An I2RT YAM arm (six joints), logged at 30 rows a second.
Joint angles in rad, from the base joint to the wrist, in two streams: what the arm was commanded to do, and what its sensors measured. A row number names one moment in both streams.
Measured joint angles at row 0: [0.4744, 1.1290, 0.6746, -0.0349, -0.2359, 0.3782]
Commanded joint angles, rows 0 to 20: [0.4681, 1.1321, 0.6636, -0.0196, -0.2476, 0.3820]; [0.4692, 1.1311, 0.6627, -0.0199, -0.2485, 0.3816]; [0.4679, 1.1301, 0.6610, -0.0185, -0.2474, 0.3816]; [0.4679, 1.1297, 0.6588, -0.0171, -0.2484, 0.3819]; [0.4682, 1.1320, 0.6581, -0.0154, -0.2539, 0.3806]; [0.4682, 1.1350, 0.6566, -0.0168, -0.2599, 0.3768]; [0.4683, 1.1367, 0.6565, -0.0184, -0.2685, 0.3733]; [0.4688, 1.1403, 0.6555, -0.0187, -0.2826, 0.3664]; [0.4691, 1.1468, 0.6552, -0.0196, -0.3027, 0.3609]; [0.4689, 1.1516, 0.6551, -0.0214, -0.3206, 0.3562]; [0.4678, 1.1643, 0.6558, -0.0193, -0.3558, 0.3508]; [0.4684, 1.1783, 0.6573, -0.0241, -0.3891, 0.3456]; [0.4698, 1.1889, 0.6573, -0.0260, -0.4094, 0.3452]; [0.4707, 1.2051, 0.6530, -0.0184, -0.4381, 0.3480]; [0.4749, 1.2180, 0.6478, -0.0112, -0.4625, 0.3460]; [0.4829, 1.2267, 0.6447, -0.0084, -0.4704, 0.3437]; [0.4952, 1.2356, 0.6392, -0.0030, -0.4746, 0.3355]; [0.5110, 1.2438, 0.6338, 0.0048, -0.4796, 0.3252]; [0.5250, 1.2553, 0.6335, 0.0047, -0.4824, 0.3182]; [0.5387, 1.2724, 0.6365, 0.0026, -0.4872, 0.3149]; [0.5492, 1.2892, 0.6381, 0.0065, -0.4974, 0.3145]
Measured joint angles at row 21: [0.5190, 1.2594, 0.6445, -0.0147, -0.4393, 0.3489]
